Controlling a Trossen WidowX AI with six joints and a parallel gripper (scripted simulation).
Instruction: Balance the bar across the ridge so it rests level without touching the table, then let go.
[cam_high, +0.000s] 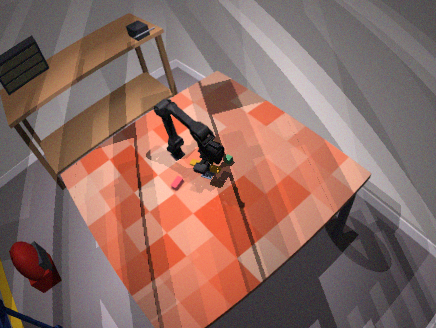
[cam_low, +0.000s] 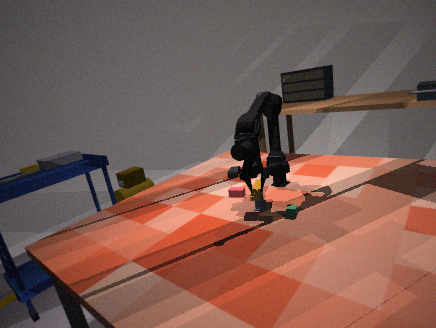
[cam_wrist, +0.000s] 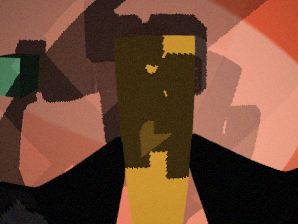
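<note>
My gripper tip is now 30 mm past the yellow bar and 10 mm to the left of it. The rest, counted from my gripper tip: pink block 160 mm to the right, 90 mm behind, 60 mm below; then green cube 120 mm to the left, 60 mm below, 20 mm behind.
</note>
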